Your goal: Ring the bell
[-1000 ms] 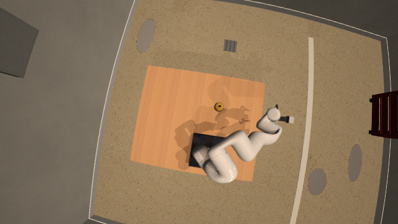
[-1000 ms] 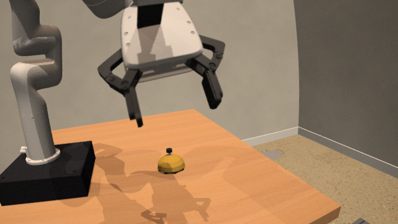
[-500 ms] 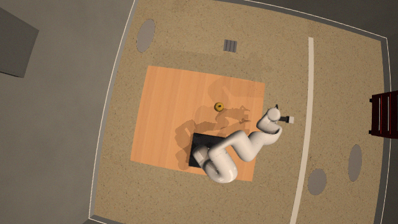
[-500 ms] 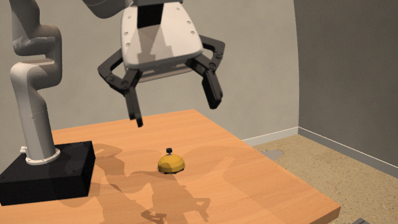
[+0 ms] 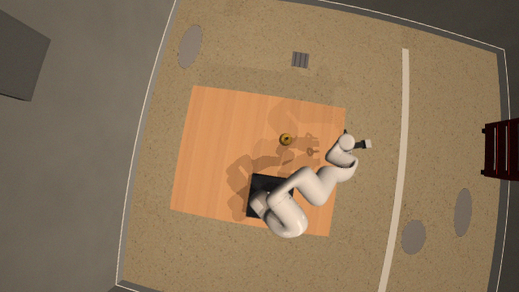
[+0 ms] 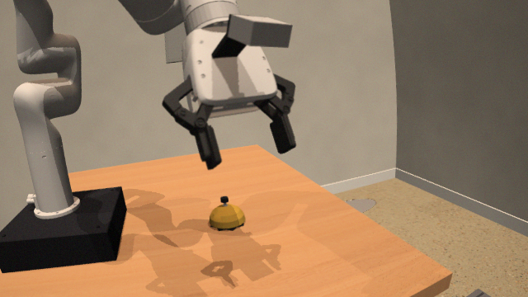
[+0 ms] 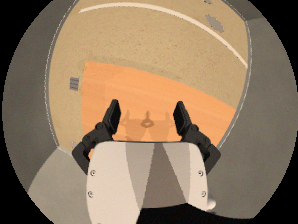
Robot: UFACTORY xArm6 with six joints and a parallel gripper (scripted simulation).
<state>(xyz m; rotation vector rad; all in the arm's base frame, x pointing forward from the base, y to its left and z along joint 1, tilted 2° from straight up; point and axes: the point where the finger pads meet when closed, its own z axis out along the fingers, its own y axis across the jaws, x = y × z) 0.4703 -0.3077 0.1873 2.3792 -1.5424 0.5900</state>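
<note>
Now: the black button 33 cm to the left of my hand, 19 cm below it and 5 cm behind it. Also, from my hand: yellow bell 33 cm to the left, 21 cm below, 5 cm behind.
</note>
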